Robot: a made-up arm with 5 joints. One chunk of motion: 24 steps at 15 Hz.
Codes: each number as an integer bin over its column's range. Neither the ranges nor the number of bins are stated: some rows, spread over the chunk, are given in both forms.
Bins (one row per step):
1: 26 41 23 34 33 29
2: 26 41 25 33 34 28
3: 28 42 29 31 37 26
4: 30 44 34 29 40 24
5: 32 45 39 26 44 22
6: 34 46 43 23 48 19
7: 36 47 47 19 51 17
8: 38 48 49 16 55 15
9: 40 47 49 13 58 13
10: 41 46 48 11 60 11
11: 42 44 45 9 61 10
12: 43 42 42 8 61 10
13: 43 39 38 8 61 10
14: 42 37 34 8 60 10
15: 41 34 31 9 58 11
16: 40 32 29 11 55 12
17: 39 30 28 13 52 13
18: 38 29 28 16 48 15
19: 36 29 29 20 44 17
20: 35 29 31 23 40 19
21: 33 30 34 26 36 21
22: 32 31 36 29 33 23
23: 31 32 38 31 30 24
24: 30 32 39 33 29 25
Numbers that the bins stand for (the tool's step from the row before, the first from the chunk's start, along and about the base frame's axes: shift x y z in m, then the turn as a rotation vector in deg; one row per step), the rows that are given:
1: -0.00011 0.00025 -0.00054 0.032 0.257 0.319
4: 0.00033 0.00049 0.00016 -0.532 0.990 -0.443
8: 0.00122 0.00081 0.00111 -1.997 2.562 -1.814
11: 0.00167 0.00049 0.00086 -2.786 3.190 -2.576
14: 0.00167 -0.00006 0.00016 -2.898 3.086 -2.576
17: 0.00133 -0.00062 -0.00022 -2.335 2.248 -2.119
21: 0.00067 -0.00062 0.00016 -0.870 0.571 -0.900
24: 0.00033 -0.00046 0.00048 -0.081 -0.162 -0.290
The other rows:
2: -0.00011 0.00025 -0.00041 -0.081 0.362 0.167
3: 0.00011 0.00033 -0.00016 -0.306 0.676 -0.138
5: 0.00056 0.00057 0.00048 -0.870 1.410 -0.748
6: 0.00078 0.00065 0.00073 -1.208 1.829 -1.205
7: 0.00100 0.00073 0.00098 -1.659 2.143 -1.510
9: 0.00144 0.00073 0.00111 -2.335 2.876 -2.119
10: 0.00156 0.00065 0.00105 -2.560 3.086 -2.424
12: 0.00178 0.00033 0.00067 -2.898 3.190 -2.576
13: 0.00178 0.00010 0.00041 -2.898 3.190 -2.576
15: 0.00156 -0.00030 -0.00003 -2.786 2.876 -2.424
16: 0.00144 -0.00046 -0.00016 -2.560 2.562 -2.271
18: 0.00122 -0.00070 -0.00022 -1.997 1.829 -1.814
19: 0.00100 -0.00070 -0.00016 -1.546 1.410 -1.510
20: 0.00089 -0.00070 -0.00003 -1.208 0.990 -1.205
22: 0.00056 -0.00054 0.00029 -0.532 0.257 -0.595
23: 0.00044 -0.00046 0.00041 -0.306 -0.057 -0.443

